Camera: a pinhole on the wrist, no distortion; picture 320 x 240 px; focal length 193.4 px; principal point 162.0 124.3 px. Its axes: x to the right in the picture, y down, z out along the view. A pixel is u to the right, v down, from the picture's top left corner.
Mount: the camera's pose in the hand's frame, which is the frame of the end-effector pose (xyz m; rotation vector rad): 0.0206 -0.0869 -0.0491 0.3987 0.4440 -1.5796
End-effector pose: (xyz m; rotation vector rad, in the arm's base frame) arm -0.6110 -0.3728 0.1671 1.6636 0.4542 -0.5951
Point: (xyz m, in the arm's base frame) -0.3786 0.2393 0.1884
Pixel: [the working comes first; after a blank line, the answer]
In the camera's frame: 0.1730 0.1483 -0.5724

behind the camera
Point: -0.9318 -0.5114 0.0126
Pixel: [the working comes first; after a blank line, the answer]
In the camera's frame: 0.0586 -0.1762 0.3119

198.3 15.1
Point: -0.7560 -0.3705 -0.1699
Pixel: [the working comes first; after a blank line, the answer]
In the camera's frame: 0.1692 0.0777 0.2261

306.7 190.8
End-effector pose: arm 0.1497 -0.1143 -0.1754 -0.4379 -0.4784 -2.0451
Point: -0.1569 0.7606 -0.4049
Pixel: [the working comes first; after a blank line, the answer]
In the camera's frame: 0.4420 -0.6082 0.5278

outside the picture
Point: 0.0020 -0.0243 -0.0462
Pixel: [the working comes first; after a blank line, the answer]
In the camera's frame: -0.0438 0.0423 0.1950

118.6 166.3
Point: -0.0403 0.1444 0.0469
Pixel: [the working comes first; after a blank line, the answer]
In the camera's frame: -0.0348 -0.0174 0.3828

144.4 115.5
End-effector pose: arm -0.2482 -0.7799 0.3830 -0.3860 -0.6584 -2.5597
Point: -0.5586 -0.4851 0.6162
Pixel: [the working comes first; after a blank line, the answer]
In the camera's frame: -0.0109 0.2166 0.4113

156.9 226.1
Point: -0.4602 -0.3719 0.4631
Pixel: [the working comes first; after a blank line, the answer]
In the camera's frame: 0.1112 0.0405 0.4093

214.6 143.4
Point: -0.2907 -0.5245 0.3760
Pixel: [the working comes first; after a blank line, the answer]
In the camera's frame: 0.0357 -0.0820 0.2120

194.6 49.5
